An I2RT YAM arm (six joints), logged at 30 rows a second.
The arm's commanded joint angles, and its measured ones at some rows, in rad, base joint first. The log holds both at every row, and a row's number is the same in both.
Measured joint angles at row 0: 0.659, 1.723, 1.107, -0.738, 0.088, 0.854
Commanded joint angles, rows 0 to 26: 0.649, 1.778, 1.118, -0.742, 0.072, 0.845; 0.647, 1.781, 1.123, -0.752, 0.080, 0.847; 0.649, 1.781, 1.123, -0.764, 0.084, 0.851; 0.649, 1.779, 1.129, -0.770, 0.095, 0.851; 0.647, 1.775, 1.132, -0.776, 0.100, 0.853; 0.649, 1.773, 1.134, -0.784, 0.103, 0.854; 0.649, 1.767, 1.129, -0.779, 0.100, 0.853; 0.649, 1.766, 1.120, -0.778, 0.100, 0.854; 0.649, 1.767, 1.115, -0.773, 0.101, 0.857; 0.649, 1.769, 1.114, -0.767, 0.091, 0.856; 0.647, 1.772, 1.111, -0.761, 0.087, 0.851; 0.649, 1.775, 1.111, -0.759, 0.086, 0.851; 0.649, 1.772, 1.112, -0.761, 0.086, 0.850; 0.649, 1.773, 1.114, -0.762, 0.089, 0.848; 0.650, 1.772, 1.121, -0.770, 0.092, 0.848; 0.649, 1.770, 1.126, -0.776, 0.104, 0.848; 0.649, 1.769, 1.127, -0.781, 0.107, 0.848; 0.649, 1.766, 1.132, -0.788, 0.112, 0.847; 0.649, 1.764, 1.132, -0.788, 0.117, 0.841; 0.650, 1.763, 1.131, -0.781, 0.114, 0.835; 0.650, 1.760, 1.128, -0.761, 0.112, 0.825; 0.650, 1.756, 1.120, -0.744, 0.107, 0.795; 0.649, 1.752, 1.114, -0.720, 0.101, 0.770; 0.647, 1.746, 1.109, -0.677, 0.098, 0.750; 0.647, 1.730, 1.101, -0.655, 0.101, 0.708; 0.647, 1.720, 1.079, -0.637, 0.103, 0.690; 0.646, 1.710, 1.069, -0.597, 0.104, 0.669
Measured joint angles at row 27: 0.649, 1.763, 1.110, -0.727, 0.089, 0.785
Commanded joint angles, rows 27 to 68: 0.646, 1.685, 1.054, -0.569, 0.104, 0.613; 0.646, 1.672, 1.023, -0.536, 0.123, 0.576; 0.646, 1.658, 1.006, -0.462, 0.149, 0.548; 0.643, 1.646, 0.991, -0.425, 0.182, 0.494; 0.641, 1.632, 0.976, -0.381, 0.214, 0.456; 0.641, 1.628, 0.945, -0.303, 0.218, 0.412; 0.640, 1.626, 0.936, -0.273, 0.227, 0.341; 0.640, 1.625, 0.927, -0.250, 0.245, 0.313; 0.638, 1.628, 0.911, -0.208, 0.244, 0.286; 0.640, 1.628, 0.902, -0.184, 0.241, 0.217; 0.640, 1.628, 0.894, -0.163, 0.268, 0.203; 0.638, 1.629, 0.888, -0.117, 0.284, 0.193; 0.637, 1.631, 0.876, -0.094, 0.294, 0.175; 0.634, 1.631, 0.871, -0.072, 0.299, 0.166; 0.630, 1.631, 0.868, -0.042, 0.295, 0.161; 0.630, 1.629, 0.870, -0.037, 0.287, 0.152; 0.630, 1.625, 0.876, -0.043, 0.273, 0.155; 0.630, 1.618, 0.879, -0.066, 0.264, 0.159; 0.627, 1.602, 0.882, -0.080, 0.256, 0.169; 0.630, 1.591, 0.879, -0.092, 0.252, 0.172; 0.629, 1.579, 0.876, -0.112, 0.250, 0.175; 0.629, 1.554, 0.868, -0.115, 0.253, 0.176; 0.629, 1.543, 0.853, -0.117, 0.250, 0.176; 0.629, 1.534, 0.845, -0.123, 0.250, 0.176; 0.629, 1.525, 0.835, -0.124, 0.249, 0.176; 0.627, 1.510, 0.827, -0.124, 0.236, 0.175; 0.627, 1.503, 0.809, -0.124, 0.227, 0.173; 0.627, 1.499, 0.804, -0.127, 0.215, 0.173; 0.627, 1.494, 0.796, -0.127, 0.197, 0.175; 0.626, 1.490, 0.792, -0.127, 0.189, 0.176; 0.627, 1.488, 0.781, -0.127, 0.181, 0.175; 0.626, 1.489, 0.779, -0.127, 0.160, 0.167; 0.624, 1.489, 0.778, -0.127, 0.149, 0.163; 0.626, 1.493, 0.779, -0.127, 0.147, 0.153; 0.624, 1.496, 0.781, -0.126, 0.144, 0.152; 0.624, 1.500, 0.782, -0.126, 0.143, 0.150; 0.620, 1.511, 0.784, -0.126, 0.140, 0.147; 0.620, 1.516, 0.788, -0.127, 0.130, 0.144; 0.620, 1.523, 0.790, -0.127, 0.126, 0.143; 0.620, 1.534, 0.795, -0.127, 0.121, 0.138; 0.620, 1.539, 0.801, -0.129, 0.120, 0.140; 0.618, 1.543, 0.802, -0.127, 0.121, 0.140
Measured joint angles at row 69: 0.626, 1.510, 0.788, -0.127, 0.157, 0.159
